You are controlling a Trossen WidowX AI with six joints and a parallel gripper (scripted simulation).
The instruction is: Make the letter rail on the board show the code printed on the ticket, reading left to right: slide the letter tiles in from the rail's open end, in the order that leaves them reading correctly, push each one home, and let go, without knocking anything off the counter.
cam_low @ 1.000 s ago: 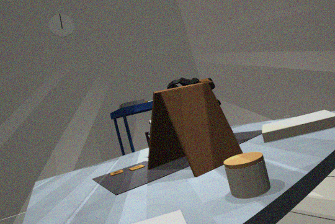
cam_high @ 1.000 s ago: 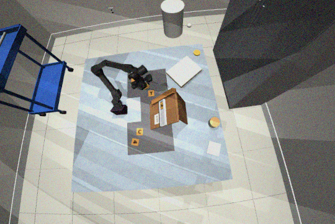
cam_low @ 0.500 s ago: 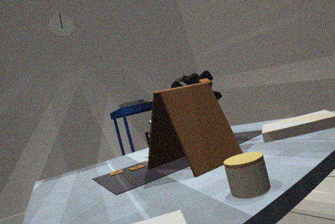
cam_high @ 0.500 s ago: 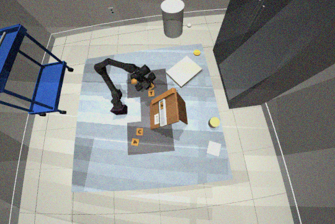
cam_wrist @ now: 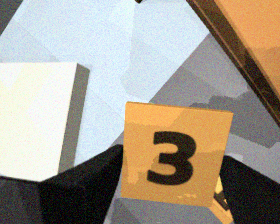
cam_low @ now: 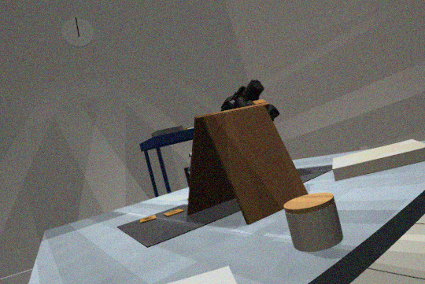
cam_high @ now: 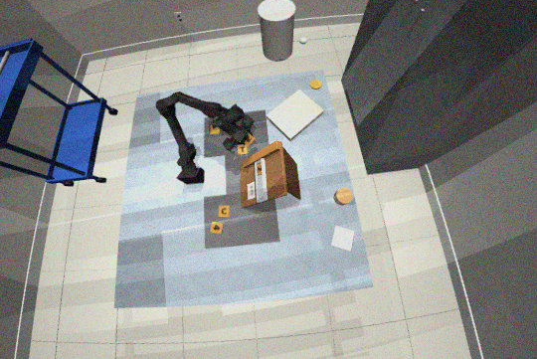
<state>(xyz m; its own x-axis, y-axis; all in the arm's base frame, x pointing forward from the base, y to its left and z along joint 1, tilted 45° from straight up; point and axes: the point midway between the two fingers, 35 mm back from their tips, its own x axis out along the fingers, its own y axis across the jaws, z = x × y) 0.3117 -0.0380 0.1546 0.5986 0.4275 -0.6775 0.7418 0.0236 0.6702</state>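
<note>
Right now my gripper tip is 24 cm to the left of the white ticket, 7 cm above it and 4 cm past it. From my gripper tip the other things lie so: yellow disc (49 cm ahead, 35 cm to the left, 15 cm below); then cream slab (30 cm ahead, 16 cm to the left, 14 cm below); then tan-lidded jar (40 cm ahead, 37 cm to the right, 12 cm below).
</note>
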